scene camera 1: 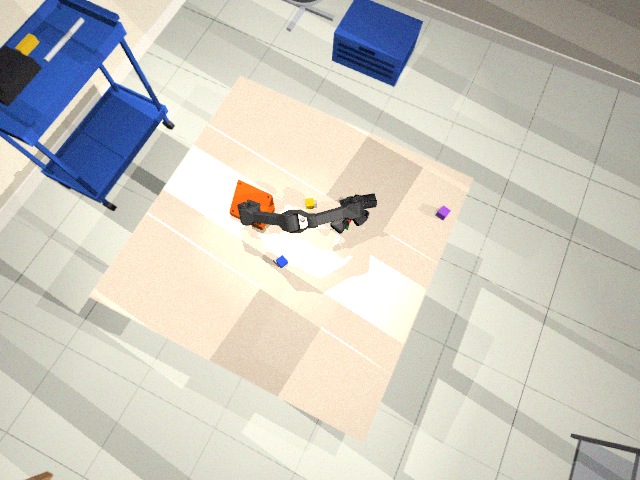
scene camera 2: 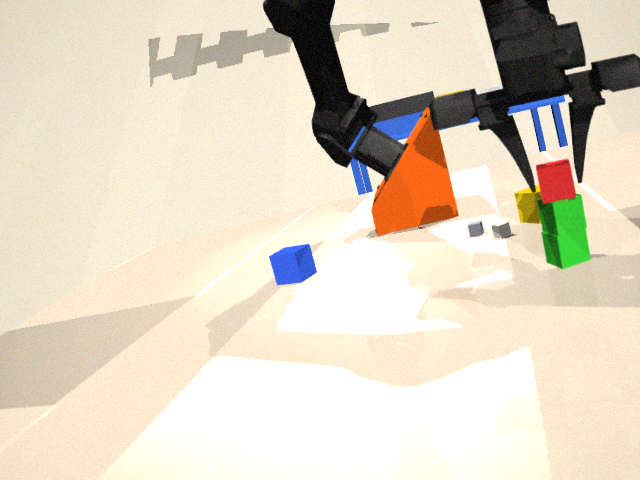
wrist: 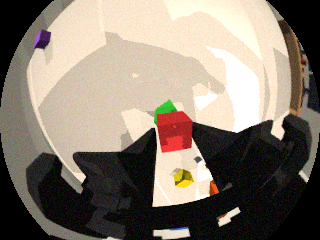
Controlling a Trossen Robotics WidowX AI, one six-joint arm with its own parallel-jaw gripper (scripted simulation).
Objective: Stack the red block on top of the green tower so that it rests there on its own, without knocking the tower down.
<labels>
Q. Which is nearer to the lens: the red block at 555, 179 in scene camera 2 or the blue block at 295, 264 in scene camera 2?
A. The red block.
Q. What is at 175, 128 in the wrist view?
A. A red block.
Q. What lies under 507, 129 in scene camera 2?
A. My gripper.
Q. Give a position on a yellow block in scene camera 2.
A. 526, 201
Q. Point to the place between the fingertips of my gripper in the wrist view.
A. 172, 128
</labels>
